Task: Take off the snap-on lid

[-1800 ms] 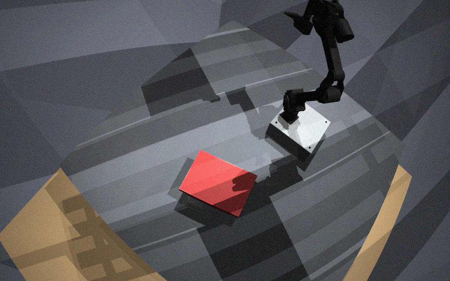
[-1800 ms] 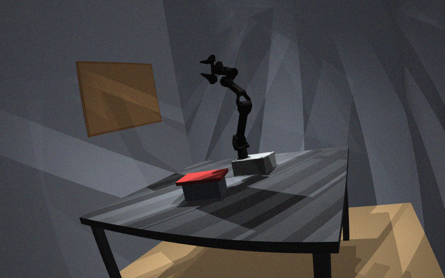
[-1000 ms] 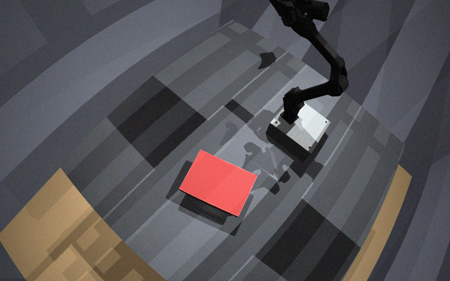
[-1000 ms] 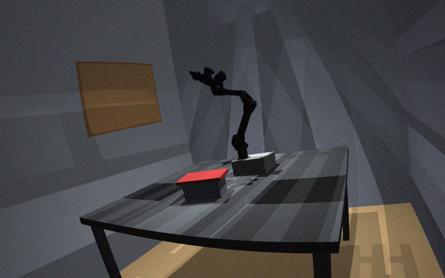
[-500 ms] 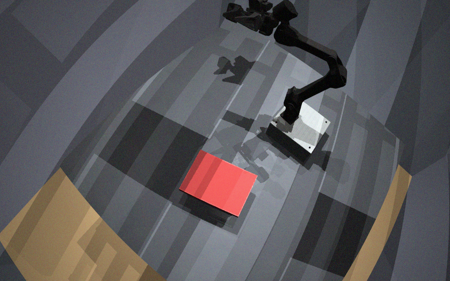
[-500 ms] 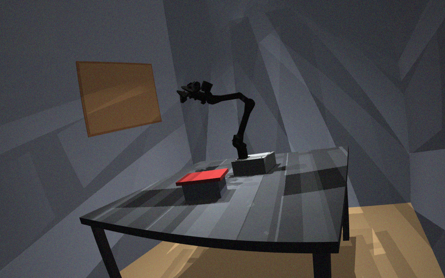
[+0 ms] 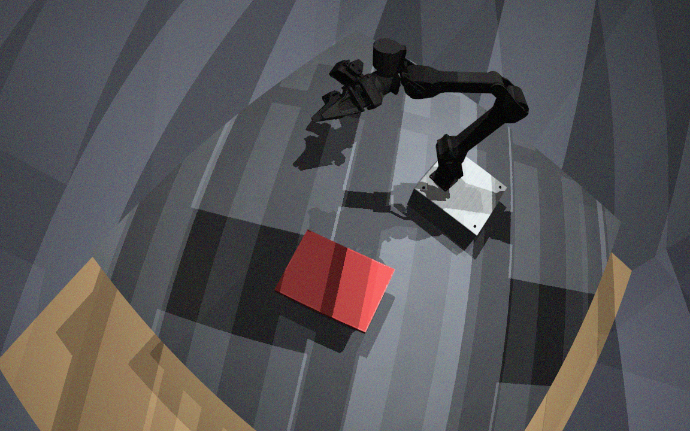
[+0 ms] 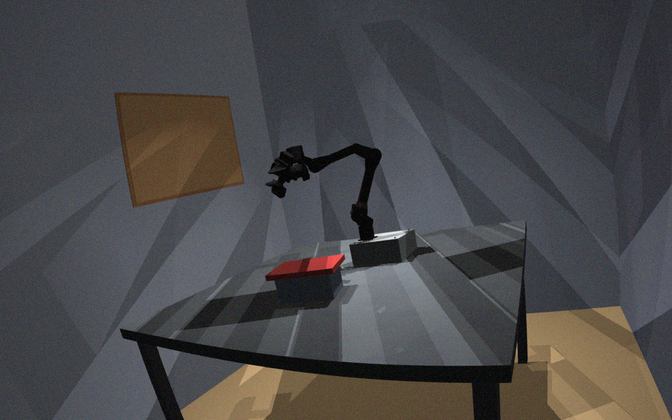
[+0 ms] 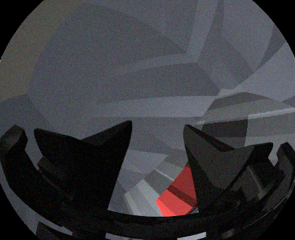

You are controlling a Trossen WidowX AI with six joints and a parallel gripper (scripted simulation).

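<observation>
Now: the red lid 10 cm ahead of my gripper tip, 20 cm to the left of it and 31 cm below it. Round my gripper tip: storage box (10 cm ahead, 20 cm to the left, 37 cm below).
</observation>
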